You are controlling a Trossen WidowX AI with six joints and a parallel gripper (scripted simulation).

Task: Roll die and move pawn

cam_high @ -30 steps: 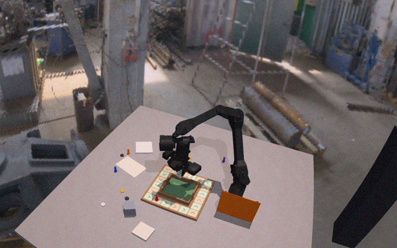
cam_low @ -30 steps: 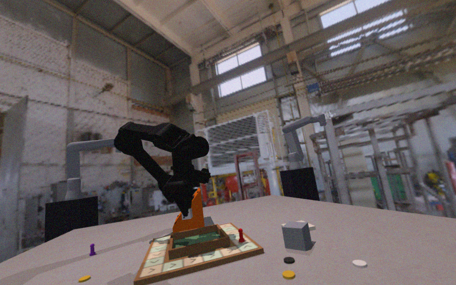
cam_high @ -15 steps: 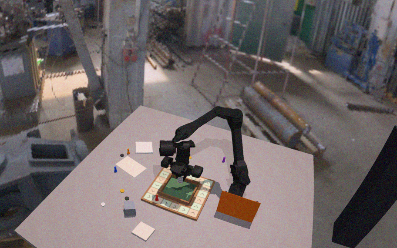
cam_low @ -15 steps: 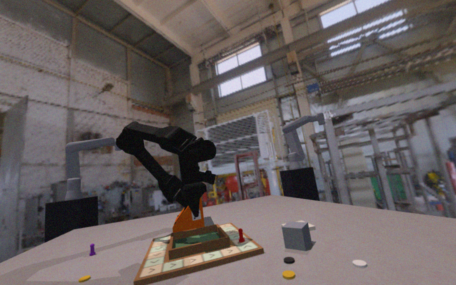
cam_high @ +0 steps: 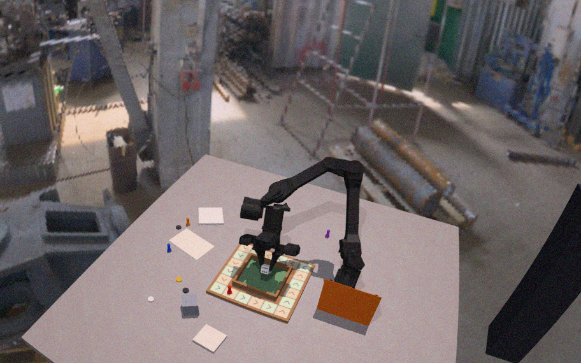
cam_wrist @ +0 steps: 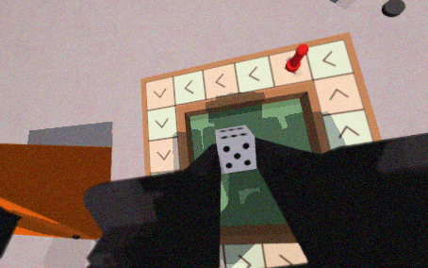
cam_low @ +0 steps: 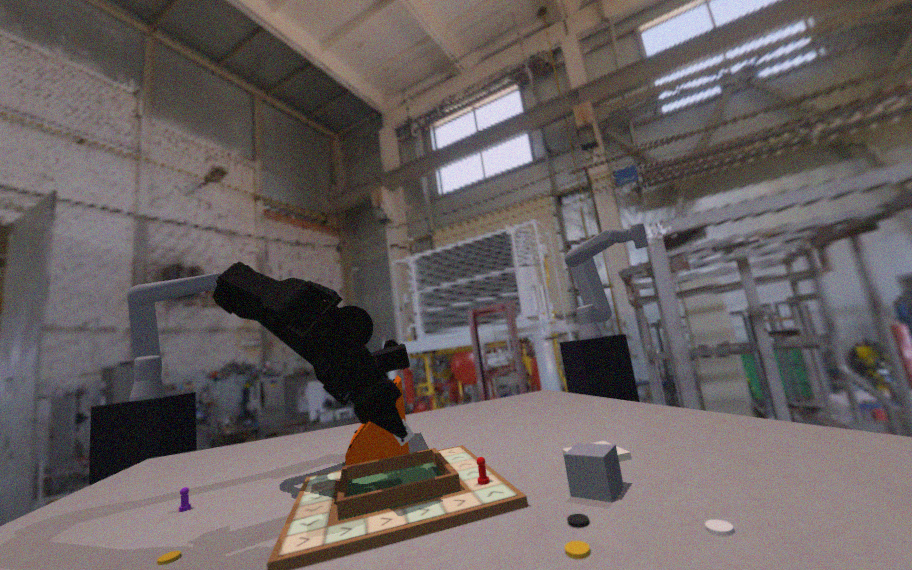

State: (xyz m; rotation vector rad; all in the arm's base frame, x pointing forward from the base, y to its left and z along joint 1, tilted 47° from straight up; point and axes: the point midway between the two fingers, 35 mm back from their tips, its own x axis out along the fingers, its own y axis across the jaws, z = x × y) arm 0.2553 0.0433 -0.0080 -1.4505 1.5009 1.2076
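The red pawn lies 7 cm ahead of my gripper tip, 10 cm to the left of it and 5 cm below it. Also, from my gripper tip: green dice tray (2 cm ahead, 2 cm to the right, 7 cm below); die (right at my gripper tip); purple pawn (8 cm behind, 36 cm to the right, 6 cm below).
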